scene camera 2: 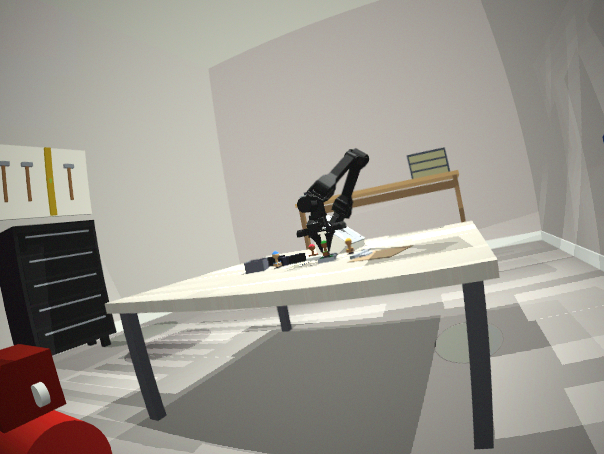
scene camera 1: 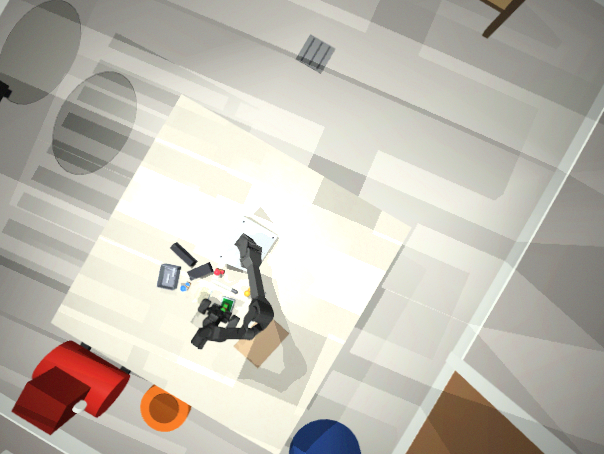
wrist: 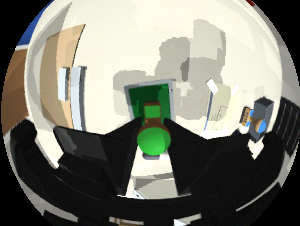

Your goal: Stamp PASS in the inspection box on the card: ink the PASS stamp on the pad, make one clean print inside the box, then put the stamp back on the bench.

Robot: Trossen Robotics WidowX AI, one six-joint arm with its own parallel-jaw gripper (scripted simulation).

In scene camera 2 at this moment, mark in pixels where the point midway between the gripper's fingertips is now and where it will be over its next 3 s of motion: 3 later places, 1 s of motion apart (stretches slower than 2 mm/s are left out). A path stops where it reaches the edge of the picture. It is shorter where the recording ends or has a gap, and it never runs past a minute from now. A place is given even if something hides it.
My gripper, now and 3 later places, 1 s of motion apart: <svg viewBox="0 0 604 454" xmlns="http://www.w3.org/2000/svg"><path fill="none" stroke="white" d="M325 251L325 248L318 238L293 243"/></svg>
